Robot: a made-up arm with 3 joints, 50 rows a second.
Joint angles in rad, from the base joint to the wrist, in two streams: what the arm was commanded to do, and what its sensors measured. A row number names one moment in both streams.
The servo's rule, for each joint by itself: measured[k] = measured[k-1] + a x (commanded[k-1-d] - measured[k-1]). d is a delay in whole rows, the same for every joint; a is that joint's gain. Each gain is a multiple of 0.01, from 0.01 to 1. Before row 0 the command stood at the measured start. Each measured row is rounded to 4 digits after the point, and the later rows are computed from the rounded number. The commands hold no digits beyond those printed.
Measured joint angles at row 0: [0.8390 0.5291 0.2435]
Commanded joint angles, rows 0 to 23: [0.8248 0.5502 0.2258]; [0.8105 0.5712 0.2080]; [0.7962 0.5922 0.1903]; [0.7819 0.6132 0.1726]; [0.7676 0.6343 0.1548]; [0.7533 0.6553 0.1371]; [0.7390 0.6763 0.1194]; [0.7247 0.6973 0.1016]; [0.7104 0.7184 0.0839]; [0.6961 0.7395 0.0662]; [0.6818 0.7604 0.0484]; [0.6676 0.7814 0.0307]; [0.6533 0.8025 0.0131]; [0.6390 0.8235 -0.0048]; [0.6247 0.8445 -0.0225]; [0.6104 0.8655 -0.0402]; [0.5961 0.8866 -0.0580]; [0.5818 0.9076 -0.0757]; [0.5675 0.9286 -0.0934]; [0.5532 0.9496 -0.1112]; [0.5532 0.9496 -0.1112]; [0.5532 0.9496 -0.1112]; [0.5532 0.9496 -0.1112]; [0.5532 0.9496 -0.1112]
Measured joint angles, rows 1 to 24: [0.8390 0.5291 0.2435]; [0.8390 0.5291 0.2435]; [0.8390 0.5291 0.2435]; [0.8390 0.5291 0.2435]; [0.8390 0.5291 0.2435]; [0.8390 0.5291 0.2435]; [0.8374 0.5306 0.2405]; [0.8344 0.5334 0.2350]; [0.8302 0.5375 0.2274]; [0.8249 0.5428 0.2181]; [0.8186 0.5492 0.2073]; [0.8114 0.5566 0.1954]; [0.8034 0.5650 0.1825]; [0.7947 0.5743 0.1687]; [0.7854 0.5844 0.1543]; [0.7756 0.5953 0.1393]; [0.7653 0.6069 0.1238]; [0.7546 0.6191 0.1080]; [0.7435 0.6319 0.0919]; [0.7320 0.6453 0.0755]; [0.7202 0.6592 0.0588]; [0.7081 0.6736 0.0420]; [0.6958 0.6885 0.0250]; [0.6833 0.7038 0.0079]
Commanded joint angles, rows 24 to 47: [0.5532 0.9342 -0.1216]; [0.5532 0.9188 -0.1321]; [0.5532 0.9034 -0.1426]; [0.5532 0.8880 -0.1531]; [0.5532 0.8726 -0.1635]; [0.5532 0.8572 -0.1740]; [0.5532 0.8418 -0.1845]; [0.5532 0.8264 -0.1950]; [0.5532 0.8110 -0.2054]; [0.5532 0.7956 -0.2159]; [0.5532 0.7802 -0.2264]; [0.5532 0.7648 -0.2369]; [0.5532 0.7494 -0.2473]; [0.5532 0.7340 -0.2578]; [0.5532 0.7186 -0.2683]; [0.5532 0.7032 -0.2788]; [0.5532 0.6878 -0.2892]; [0.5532 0.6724 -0.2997]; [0.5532 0.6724 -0.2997]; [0.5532 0.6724 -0.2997]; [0.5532 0.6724 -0.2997]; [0.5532 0.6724 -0.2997]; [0.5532 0.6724 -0.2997]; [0.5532 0.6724 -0.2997]
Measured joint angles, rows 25 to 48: [0.6706 0.7195 -0.0093]; [0.6577 0.7356 -0.0266]; [0.6462 0.7506 -0.0410]; [0.6360 0.7645 -0.0529]; [0.6269 0.7775 -0.0628]; [0.6188 0.7895 -0.0710]; [0.6116 0.7996 -0.0796]; [0.6052 0.8079 -0.0885]; [0.5995 0.8146 -0.0977]; [0.5944 0.8197 -0.1071]; [0.5899 0.8234 -0.1167]; [0.5859 0.8258 -0.1264]; [0.5823 0.8269 -0.1363]; [0.5791 0.8269 -0.1463]; [0.5763 0.8258 -0.1563]; [0.5738 0.8237 -0.1664]; [0.5715 0.8207 -0.1766]; [0.5695 0.8168 -0.1869]; [0.5677 0.8121 -0.1972]; [0.5661 0.8066 -0.2075]; [0.5647 0.8004 -0.2178]; [0.5634 0.7936 -0.2282]; [0.5623 0.7862 -0.2386]; [0.5613 0.7782 -0.2490]
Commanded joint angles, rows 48 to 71: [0.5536 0.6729 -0.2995]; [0.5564 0.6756 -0.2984]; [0.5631 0.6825 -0.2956]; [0.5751 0.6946 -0.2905]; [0.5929 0.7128 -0.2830]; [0.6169 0.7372 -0.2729]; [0.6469 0.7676 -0.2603]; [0.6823 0.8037 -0.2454]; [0.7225 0.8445 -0.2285]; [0.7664 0.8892 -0.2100]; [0.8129 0.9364 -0.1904]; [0.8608 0.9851 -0.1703]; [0.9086 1.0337 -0.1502]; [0.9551 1.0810 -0.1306]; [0.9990 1.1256 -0.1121]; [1.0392 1.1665 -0.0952]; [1.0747 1.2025 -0.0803]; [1.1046 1.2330 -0.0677]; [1.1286 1.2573 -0.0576]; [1.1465 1.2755 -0.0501]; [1.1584 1.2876 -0.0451]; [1.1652 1.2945 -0.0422]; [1.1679 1.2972 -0.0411]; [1.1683 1.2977 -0.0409]
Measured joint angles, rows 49 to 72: [0.5604 0.7708 -0.2576]; [0.5596 0.7639 -0.2648]; [0.5589 0.7575 -0.2707]; [0.5583 0.7515 -0.2756]; [0.5577 0.7460 -0.2797]; [0.5572 0.7408 -0.2831]; [0.5568 0.7360 -0.2859]; [0.5568 0.7318 -0.2880]; [0.5575 0.7283 -0.2893]; [0.5594 0.7259 -0.2895]; [0.5631 0.7250 -0.2884]; [0.5690 0.7259 -0.2858]; [0.5776 0.7288 -0.2815]; [0.5891 0.7340 -0.2754]; [0.6038 0.7417 -0.2674]; [0.6217 0.7520 -0.2576]; [0.6427 0.7649 -0.2462]; [0.6667 0.7803 -0.2333]; [0.6933 0.7980 -0.2192]; [0.7221 0.8178 -0.2041]; [0.7526 0.8393 -0.1885]; [0.7841 0.8622 -0.1726]; [0.8161 0.8860 -0.1569]; [0.8478 0.9103 -0.1417]
